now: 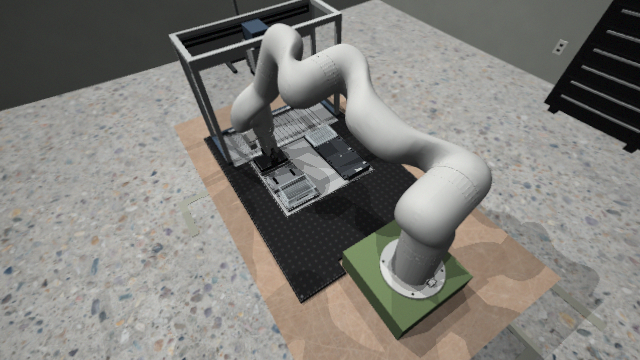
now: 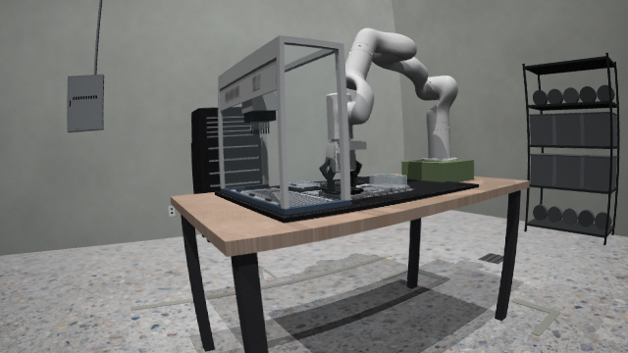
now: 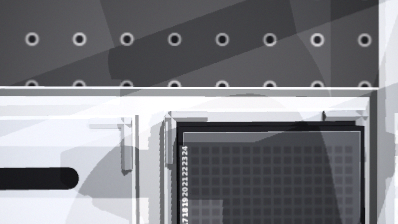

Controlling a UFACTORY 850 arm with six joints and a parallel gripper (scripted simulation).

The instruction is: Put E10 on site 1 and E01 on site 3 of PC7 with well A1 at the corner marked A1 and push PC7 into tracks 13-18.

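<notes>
My hand is 1 cm above the dark 384-well plate E10. Round my hand: nest S2: 11 cm behind, 2 cm below; deep-well block E07: 22 cm behind; 96-well plate E01: 1 cm behind, 26 cm to the right, 1 cm below.
</notes>
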